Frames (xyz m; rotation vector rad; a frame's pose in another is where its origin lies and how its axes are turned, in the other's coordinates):
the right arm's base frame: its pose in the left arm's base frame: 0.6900 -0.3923 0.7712 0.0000 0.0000 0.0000
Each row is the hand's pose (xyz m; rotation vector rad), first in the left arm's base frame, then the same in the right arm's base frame.
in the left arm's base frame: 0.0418 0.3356 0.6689 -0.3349 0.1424 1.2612
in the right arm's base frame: -0.6482 0.7279 -0.1023 -0.3349 0.1424 1.2612
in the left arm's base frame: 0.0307 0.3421 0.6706 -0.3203 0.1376 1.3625
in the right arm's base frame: -0.6593 0.7344 -0.1006 -0.3203 0.1376 1.3625
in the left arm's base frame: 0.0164 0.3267 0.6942 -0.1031 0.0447 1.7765
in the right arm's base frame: -0.6736 0.7190 -0.0770 -0.1031 0.0447 1.7765
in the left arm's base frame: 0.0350 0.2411 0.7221 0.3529 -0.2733 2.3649
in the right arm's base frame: -0.6550 0.6334 -0.0491 0.3529 -0.2733 2.3649
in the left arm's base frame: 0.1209 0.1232 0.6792 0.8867 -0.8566 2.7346
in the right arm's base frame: -0.5691 0.5155 -0.0920 0.8867 -0.8566 2.7346
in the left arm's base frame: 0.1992 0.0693 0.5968 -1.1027 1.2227 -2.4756
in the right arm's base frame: -0.4908 0.4616 -0.1744 -1.1027 1.2227 -2.4756
